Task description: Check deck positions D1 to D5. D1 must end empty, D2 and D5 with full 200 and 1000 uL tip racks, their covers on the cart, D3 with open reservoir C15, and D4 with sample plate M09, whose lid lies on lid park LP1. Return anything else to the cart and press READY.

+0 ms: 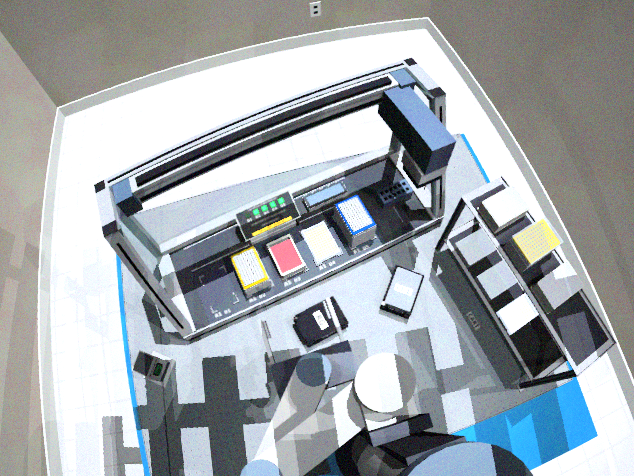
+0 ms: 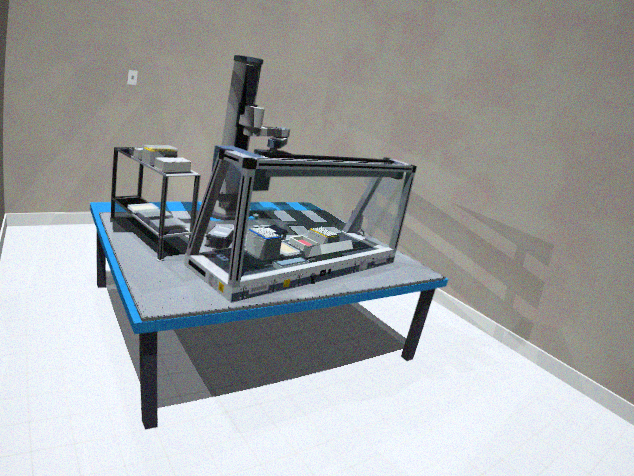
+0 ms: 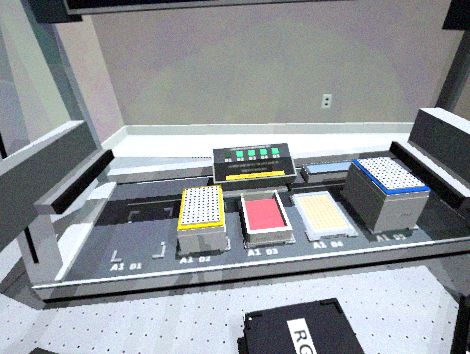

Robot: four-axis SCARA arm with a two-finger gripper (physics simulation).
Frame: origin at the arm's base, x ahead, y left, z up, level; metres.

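Seen in the pictures: gripper, fingertip midpoint: point(image 1: 293, 309) point(image 3: 247, 133).
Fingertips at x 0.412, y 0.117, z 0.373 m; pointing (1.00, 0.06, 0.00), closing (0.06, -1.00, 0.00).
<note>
Pixels of each thing's middle, then the offset from my fingertips to it. "*": a spot on its surface instead.
- yellow-rimmed tip rack, body centre: point(image 3: 203, 215) point(image 1: 250, 270) point(image 2: 323, 237) dx +0.242, dy +0.107, dz -0.279 m
- reservoir with red content, body centre: point(image 3: 263, 215) point(image 1: 286, 256) point(image 2: 304, 243) dx +0.265, dy -0.015, dz -0.296 m
- plate with pale yellow wells, body centre: point(image 3: 320, 212) point(image 1: 320, 241) dx +0.288, dy -0.136, dz -0.304 m
- blue-rimmed tip rack, body centre: point(image 3: 380, 191) point(image 1: 354, 220) point(image 2: 263, 243) dx +0.311, dy -0.258, dz -0.263 m
- panel, surface spot: point(image 3: 254, 162) point(image 1: 268, 215) * dx +0.400, dy +0.007, dz -0.247 m
- black block, body centre: point(image 3: 301, 350) point(image 1: 320, 321) point(image 2: 270, 234) dx +0.035, dy -0.066, dz -0.332 m
- white-topped holder, body centre: point(image 1: 403, 289) dx +0.055, dy -0.345, dz -0.306 m
- cart, body centre: point(image 1: 516, 289) point(image 2: 149, 197) dx -0.090, dy -0.655, dz -0.182 m
- yellow-topped rack, body centre: point(image 1: 536, 241) point(image 2: 160, 149) dx -0.026, dy -0.642, dz +0.048 m
- small box, body centre: point(image 1: 151, 366) point(image 2: 355, 223) dx +0.010, dy +0.501, dz -0.295 m
- blue-grey head, surface spot: point(image 1: 419, 128) * dx +0.333, dy -0.428, dz +0.127 m
My gripper point(image 1: 299, 327) point(image 3: 247, 133) is open and empty, in front of the deck and above the black block labelled "RG". Position D1 point(image 3: 140, 240) shows bare corner brackets. A yellow-rimmed tip rack point(image 1: 249, 268) point(image 3: 201, 206) stands on D2, a reservoir with red content point(image 1: 286, 255) point(image 3: 265, 215) on D3, a plate with pale yellow wells point(image 1: 321, 242) point(image 3: 322, 215) on D4, and a blue-rimmed tip rack point(image 1: 355, 215) point(image 3: 390, 175) on D5. Both racks look full and uncovered. Small labels are unreadable. The panel point(image 1: 267, 212) point(image 3: 254, 162) shows green lamps D2 to D5; D1 is dark.
The black block point(image 1: 320, 320) point(image 3: 300, 327) and a white-topped holder point(image 1: 403, 291) stand before the deck. The cart point(image 1: 451, 223) point(image 2: 163, 204) carries a yellow-topped rack point(image 1: 536, 240), boxes and flat pieces. A small box point(image 1: 153, 366) with a green spot stands left. Frame posts and a blue-grey head point(image 1: 419, 128) surround the deck.
</note>
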